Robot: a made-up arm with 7 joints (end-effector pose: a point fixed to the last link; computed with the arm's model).
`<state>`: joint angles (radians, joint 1 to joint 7).
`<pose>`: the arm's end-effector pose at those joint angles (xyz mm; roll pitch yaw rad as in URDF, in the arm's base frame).
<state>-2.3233 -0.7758 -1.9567 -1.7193 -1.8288 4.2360 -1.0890</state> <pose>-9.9 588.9 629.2 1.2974 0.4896 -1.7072</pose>
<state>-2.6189 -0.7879 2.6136 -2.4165 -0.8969 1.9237 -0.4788</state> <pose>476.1 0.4 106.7 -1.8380 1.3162 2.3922</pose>
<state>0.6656 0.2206 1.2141 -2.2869 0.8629 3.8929 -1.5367</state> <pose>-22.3 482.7 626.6 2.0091 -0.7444 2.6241</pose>
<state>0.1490 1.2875 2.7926 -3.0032 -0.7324 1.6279 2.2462</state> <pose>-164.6 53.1 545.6 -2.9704 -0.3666 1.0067</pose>
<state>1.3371 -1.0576 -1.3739 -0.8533 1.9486 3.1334 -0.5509</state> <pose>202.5 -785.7 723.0 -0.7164 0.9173 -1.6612</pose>
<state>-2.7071 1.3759 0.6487 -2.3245 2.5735 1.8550 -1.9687</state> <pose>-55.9 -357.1 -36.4 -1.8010 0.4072 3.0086</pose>
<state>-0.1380 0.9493 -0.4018 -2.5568 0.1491 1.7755 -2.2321</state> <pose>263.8 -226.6 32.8 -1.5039 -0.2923 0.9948</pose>
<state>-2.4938 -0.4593 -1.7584 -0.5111 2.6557 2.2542 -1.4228</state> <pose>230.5 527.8 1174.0 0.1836 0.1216 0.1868</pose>
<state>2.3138 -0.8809 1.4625 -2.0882 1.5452 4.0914 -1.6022</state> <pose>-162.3 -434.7 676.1 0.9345 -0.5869 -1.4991</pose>
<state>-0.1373 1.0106 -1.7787 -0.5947 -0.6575 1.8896 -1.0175</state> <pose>786.4 -378.2 918.0 0.9357 0.4475 -1.1180</pose>
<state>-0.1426 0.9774 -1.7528 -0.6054 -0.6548 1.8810 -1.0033</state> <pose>765.4 -386.8 939.7 0.9969 0.4361 -1.0896</pose>
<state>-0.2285 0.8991 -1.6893 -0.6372 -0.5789 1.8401 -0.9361</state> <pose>678.6 -460.1 988.6 1.2212 0.3735 -1.0376</pose>
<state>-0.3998 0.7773 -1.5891 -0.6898 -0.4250 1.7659 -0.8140</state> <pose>505.6 -569.3 1051.0 1.5756 0.2078 -1.0335</pose>
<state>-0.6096 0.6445 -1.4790 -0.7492 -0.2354 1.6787 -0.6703</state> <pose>286.4 -642.8 1098.7 1.9473 -0.0169 -1.1530</pose>
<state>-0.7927 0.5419 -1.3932 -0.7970 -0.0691 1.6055 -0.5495</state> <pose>104.0 -658.3 1121.5 2.2546 -0.1858 -1.3408</pose>
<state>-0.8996 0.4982 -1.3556 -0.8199 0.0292 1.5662 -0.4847</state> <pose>9.8 -653.5 1126.4 2.4221 -0.2564 -1.4747</pose>
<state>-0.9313 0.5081 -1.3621 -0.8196 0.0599 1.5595 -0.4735</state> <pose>-8.6 -658.2 1122.0 2.4447 -0.2634 -1.5128</pose>
